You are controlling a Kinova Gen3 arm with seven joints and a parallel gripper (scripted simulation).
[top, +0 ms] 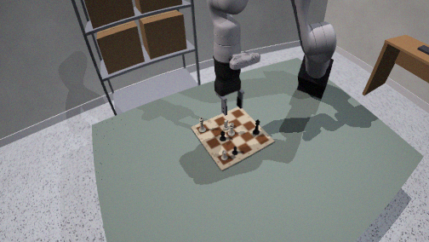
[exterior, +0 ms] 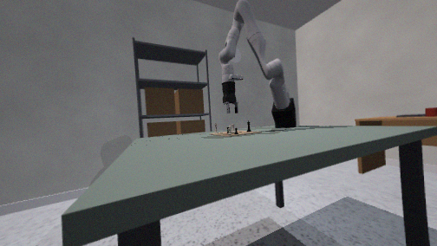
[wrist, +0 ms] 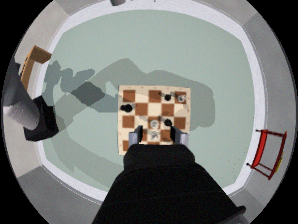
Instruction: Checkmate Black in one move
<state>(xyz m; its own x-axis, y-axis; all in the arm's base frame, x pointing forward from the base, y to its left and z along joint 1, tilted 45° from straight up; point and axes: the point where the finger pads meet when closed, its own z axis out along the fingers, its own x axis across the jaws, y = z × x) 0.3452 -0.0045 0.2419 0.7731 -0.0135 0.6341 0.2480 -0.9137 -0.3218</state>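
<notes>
Now: the chessboard 130 mm below my hand. Round my hand: tall black piece (90 mm behind, 20 mm to the left, 100 mm below).
</notes>
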